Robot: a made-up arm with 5 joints.
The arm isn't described. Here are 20 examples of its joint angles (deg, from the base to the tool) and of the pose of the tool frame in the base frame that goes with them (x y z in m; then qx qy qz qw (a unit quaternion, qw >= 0)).
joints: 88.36 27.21 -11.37 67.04 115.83
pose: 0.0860 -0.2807 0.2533 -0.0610 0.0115 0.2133 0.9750
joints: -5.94 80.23 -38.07 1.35 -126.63
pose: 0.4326 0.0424 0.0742 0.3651 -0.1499 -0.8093 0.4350
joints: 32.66 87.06 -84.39 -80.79 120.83
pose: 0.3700 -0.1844 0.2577 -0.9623 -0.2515 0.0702 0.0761
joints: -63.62 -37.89 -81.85 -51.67 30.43
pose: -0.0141 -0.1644 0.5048 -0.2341 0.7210 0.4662 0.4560
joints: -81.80 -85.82 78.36 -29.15 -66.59
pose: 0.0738 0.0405 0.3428 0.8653 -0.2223 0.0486 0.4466
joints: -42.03 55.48 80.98 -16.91 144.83
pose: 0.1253 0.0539 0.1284 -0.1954 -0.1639 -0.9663 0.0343
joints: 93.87 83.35 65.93 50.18 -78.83
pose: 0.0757 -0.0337 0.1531 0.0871 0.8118 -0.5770 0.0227
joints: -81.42 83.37 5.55 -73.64 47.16
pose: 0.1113 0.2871 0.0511 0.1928 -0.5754 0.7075 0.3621
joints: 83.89 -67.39 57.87 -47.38 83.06
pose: 0.0830 -0.0461 0.4173 -0.9494 -0.1321 -0.0090 0.2847
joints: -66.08 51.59 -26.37 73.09 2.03
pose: 0.1902 0.2765 0.1721 -0.0399 0.0605 0.5382 0.8397
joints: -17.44 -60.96 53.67 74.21 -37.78
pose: 0.1186 0.0196 0.2963 0.0970 -0.1750 -0.1964 0.9599
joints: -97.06 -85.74 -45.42 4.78 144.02
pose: 0.1019 -0.2739 0.4290 -0.3572 -0.8803 -0.2726 0.1520
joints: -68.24 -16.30 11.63 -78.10 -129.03
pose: 0.1263 0.1469 0.4919 0.9828 0.1738 -0.0332 0.0536
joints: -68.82 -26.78 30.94 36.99 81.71
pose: 0.1301 0.1613 0.3443 -0.0364 -0.4119 0.8747 0.2529
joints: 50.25 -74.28 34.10 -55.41 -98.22
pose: 0.0489 0.0368 0.4701 -0.4281 0.9024 -0.0472 0.0121
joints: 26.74 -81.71 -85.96 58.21 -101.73
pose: -0.1828 0.1345 0.3818 -0.6188 0.7672 -0.1539 0.0697
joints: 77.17 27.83 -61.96 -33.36 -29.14
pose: 0.1402 -0.2726 0.5001 -0.3772 -0.9053 -0.1590 0.1132
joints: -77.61 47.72 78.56 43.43 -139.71
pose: 0.0778 0.0453 0.1886 -0.6020 -0.2198 -0.4118 0.6478
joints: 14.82 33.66 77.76 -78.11 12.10
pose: 0.2532 -0.0425 0.1826 -0.0992 -0.4643 -0.0423 0.8791
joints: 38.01 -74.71 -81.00 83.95 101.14
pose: -0.1001 0.1416 0.4276 -0.9166 -0.3670 0.0797 0.1370
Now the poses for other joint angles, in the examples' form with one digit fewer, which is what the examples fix.
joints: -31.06 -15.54 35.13 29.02 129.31
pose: 0.237 0.104 0.309 -0.262 -0.238 0.918 0.182
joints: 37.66 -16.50 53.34 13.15 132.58
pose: 0.213 -0.102 0.273 -0.340 -0.037 0.677 0.652
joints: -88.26 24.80 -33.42 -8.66 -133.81
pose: 0.078 0.339 0.408 0.744 0.307 -0.243 0.541
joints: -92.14 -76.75 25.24 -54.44 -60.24
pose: 0.071 -0.079 0.477 -0.967 0.213 0.035 0.134
